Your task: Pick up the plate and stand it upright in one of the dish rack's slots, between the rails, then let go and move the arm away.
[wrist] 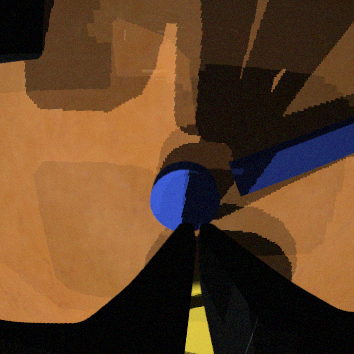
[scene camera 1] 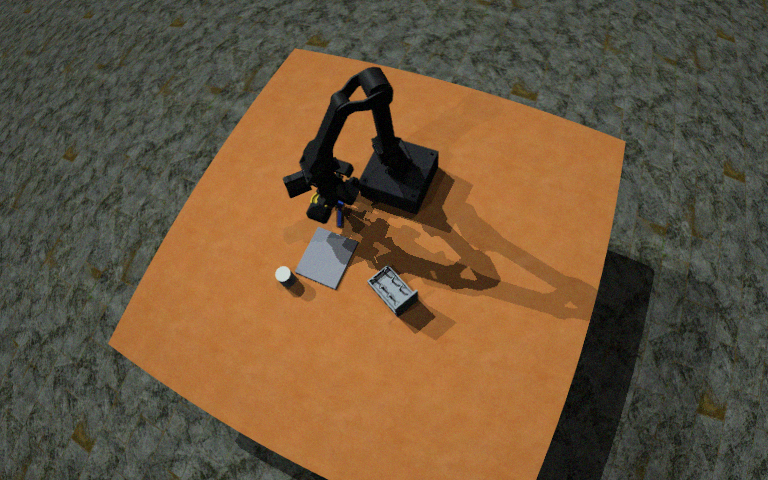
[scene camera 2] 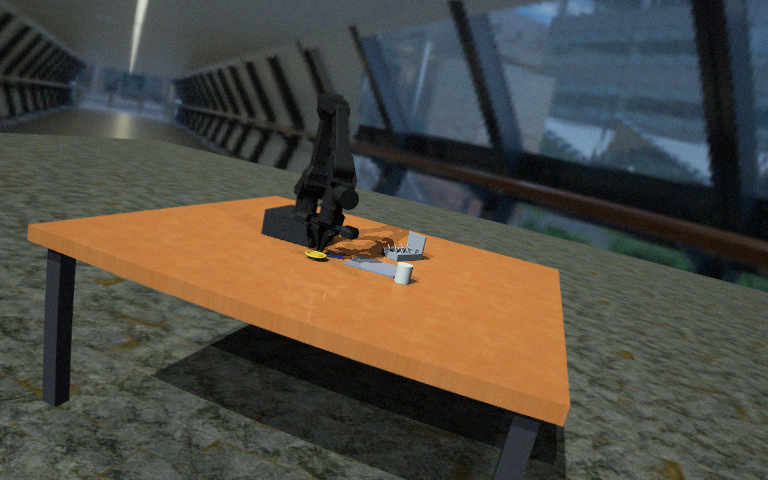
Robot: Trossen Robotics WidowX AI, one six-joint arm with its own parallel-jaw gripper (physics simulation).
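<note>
The yellow plate lies flat on the table beside the arm. The gripper hides most of it in the wrist view, where a strip of it shows through the gap between the fingers. My gripper points down and is shut, with nothing seen between the tips. The tips are low, near the plate's rim, and overlap the edge of a blue disc in the wrist view. The grey dish rack stands apart from the plate, with rows of small rails and one raised end panel.
A blue disc and a blue bar lie close to the plate. A flat grey board lies between the plate and a white cylinder. The arm's base stands behind.
</note>
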